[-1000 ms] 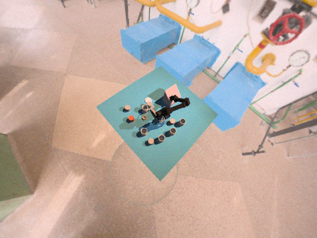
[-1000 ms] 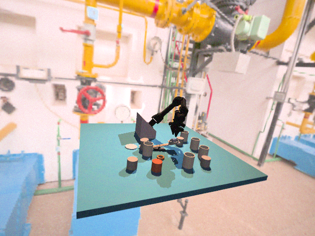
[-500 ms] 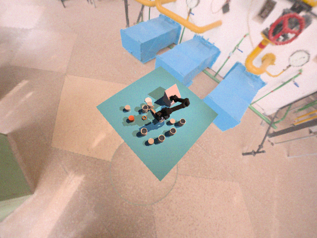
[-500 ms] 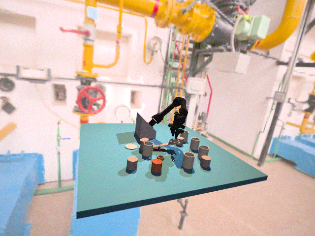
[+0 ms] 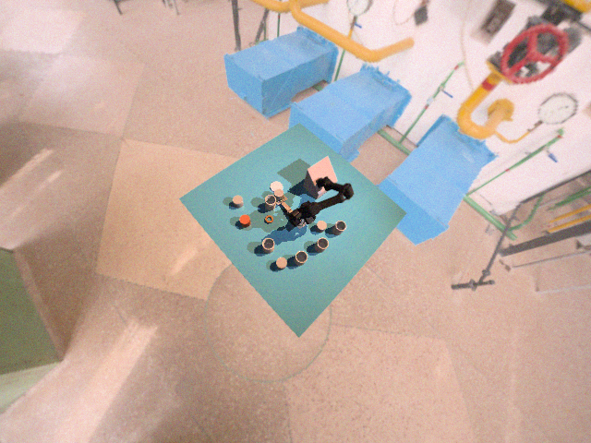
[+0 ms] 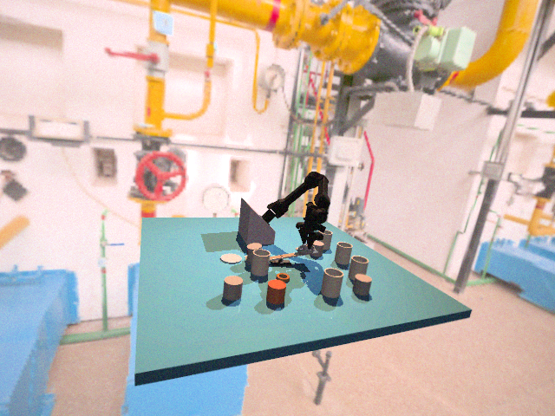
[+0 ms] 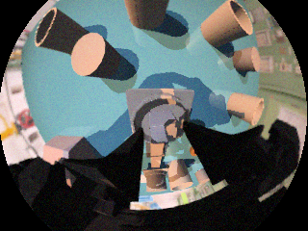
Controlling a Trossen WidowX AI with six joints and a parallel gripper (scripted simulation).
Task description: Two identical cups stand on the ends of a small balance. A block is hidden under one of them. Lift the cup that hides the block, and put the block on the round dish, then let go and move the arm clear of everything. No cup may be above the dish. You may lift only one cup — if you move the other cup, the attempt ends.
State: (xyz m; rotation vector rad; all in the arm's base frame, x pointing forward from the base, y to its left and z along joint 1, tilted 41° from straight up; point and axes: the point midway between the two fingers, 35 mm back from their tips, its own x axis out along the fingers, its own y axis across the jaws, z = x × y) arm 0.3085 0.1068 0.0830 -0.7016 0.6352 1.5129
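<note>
Right now the flat round dish is 70 mm behind my gripper tip, 360 mm to the right of it and 90 mm below it. Also, from my gripper tip: balance (10 mm behind, 120 mm to the right, 50 mm below); then orange ring (150 mm ahead, 170 mm to the right, 80 mm below); then block (right at my gripper tip).
</note>
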